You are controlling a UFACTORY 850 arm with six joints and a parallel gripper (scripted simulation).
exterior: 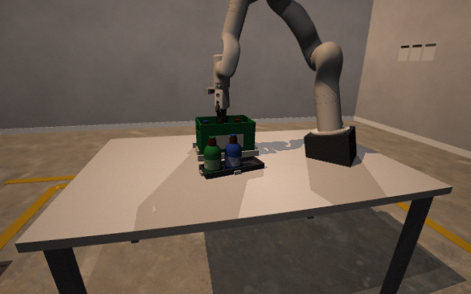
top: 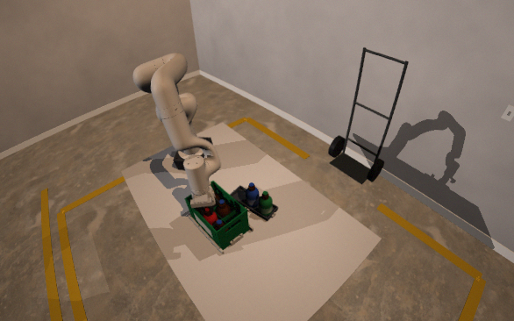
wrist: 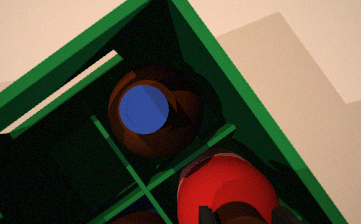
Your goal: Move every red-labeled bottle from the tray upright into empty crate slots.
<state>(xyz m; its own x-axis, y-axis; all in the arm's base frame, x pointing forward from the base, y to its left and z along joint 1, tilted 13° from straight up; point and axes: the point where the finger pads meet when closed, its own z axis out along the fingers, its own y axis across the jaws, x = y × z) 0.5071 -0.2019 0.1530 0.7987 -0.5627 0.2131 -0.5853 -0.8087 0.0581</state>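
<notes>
My hand is 70 mm above the red-labeled bottle. Also, from my hand: green crate: 90 mm below, 50 mm to the left; brown bottle: 90 mm to the left, 80 mm below; blue-labeled bottle: 270 mm to the left, 90 mm below, 10 mm ahead.
</notes>
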